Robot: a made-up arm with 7 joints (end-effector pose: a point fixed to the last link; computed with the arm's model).
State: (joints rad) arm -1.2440 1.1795 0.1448 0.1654 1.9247 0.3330 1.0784
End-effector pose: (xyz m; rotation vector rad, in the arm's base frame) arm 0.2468 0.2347 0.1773 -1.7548 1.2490 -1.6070
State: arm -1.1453 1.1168 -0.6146 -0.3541 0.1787 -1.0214 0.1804
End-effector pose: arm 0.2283 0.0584 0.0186 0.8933 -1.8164 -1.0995
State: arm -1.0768 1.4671 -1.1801 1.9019 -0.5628 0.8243 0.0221
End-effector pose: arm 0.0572 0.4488 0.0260 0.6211 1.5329 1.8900
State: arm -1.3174 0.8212 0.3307 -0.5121 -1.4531 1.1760 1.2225
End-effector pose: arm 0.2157 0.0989 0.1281 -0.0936 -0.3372 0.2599
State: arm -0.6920 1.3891 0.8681 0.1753 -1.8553 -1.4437 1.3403
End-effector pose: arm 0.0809 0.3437 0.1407 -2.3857 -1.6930 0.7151
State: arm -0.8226 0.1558 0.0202 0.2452 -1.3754 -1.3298 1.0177
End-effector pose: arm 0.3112 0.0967 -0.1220 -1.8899 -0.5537 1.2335
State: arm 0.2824 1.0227 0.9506 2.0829 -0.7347 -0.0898 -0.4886
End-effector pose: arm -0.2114 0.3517 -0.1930 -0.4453 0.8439 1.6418
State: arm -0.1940 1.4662 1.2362 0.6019 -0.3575 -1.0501 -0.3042
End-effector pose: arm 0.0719 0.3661 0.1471 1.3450 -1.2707 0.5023
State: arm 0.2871 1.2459 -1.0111 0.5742 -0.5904 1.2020 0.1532
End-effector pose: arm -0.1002 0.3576 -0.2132 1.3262 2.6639 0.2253
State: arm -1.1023 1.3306 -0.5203 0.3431 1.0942 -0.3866 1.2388
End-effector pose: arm 0.3243 0.2290 0.0256 1.8266 -1.7420 0.2943
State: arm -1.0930 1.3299 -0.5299 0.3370 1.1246 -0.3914 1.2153
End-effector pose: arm 0.3242 0.2285 0.0204 1.8680 -1.7233 0.2377
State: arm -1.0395 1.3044 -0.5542 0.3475 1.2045 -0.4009 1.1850
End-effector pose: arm 0.3253 0.2301 -0.0072 1.9406 -1.6557 0.0885
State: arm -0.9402 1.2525 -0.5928 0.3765 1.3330 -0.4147 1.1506
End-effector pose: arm 0.3218 0.2340 -0.0582 2.0200 -1.5412 -0.1585
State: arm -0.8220 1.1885 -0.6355 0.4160 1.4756 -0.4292 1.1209
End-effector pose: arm 0.3078 0.2383 -0.1178 2.0632 -1.4153 -0.4411
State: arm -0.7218 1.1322 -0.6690 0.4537 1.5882 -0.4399 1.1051
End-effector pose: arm 0.2878 0.2414 -0.1663 2.0597 -1.3190 -0.6676
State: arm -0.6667 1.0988 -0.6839 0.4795 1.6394 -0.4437 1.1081
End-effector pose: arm 0.2741 0.2428 -0.1918 2.0356 -1.2728 -0.7708
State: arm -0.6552 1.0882 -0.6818 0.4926 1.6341 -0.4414 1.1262
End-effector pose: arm 0.2715 0.2435 -0.1971 2.0132 -1.2682 -0.7602
